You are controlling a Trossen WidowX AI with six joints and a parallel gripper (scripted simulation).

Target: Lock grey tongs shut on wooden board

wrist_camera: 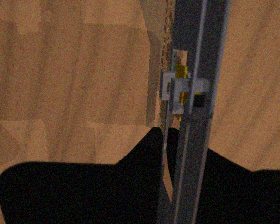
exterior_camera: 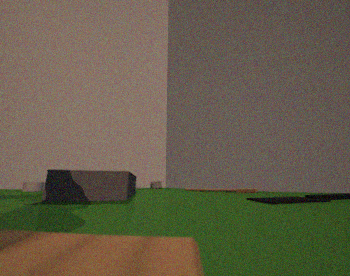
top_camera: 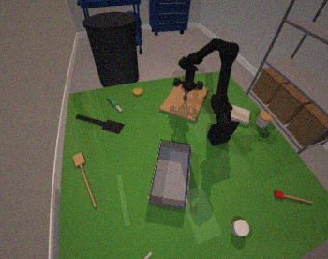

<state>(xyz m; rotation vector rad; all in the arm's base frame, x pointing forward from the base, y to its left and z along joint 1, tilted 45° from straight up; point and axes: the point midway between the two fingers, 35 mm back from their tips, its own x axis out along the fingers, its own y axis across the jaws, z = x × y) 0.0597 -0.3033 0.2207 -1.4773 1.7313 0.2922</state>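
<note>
Now: gripper tip 4 cm above the wooden board. Also, from my gripper tip: pale block: 28 cm behind, 22 cm to the left, 3 cm below; then grey roasting tin: 26 cm ahead, 51 cm to the left, 2 cm below; then green-handled item: 48 cm ahead, 5 cm to the right, 4 cm below.
</note>
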